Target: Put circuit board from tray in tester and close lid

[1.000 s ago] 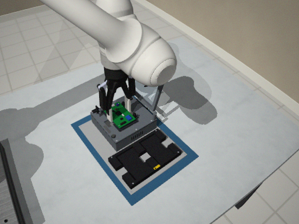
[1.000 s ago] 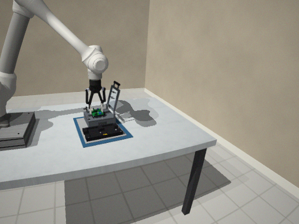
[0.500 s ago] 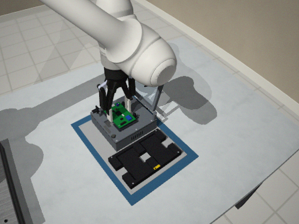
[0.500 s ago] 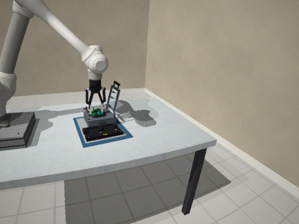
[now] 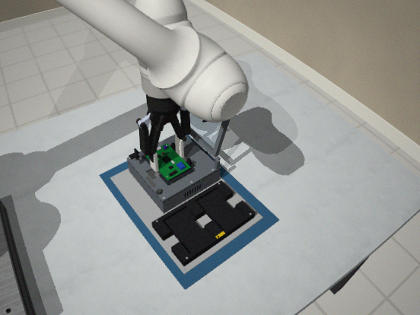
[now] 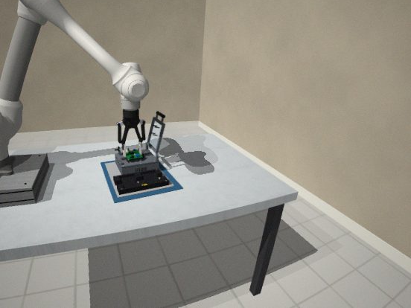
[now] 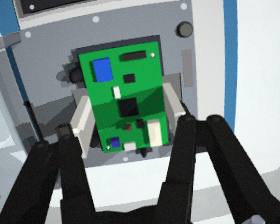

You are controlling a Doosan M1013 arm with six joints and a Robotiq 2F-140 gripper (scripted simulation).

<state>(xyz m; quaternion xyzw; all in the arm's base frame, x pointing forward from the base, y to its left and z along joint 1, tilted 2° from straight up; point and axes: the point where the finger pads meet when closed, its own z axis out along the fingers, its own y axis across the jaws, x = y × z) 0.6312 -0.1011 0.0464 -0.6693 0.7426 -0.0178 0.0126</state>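
The green circuit board is 20 mm below my hand. Also, from my hand: latch hook: 60 mm to the left, 60 mm behind, 10 mm below; then tester lid: 120 mm ahead, 80 mm above, 10 mm to the right.
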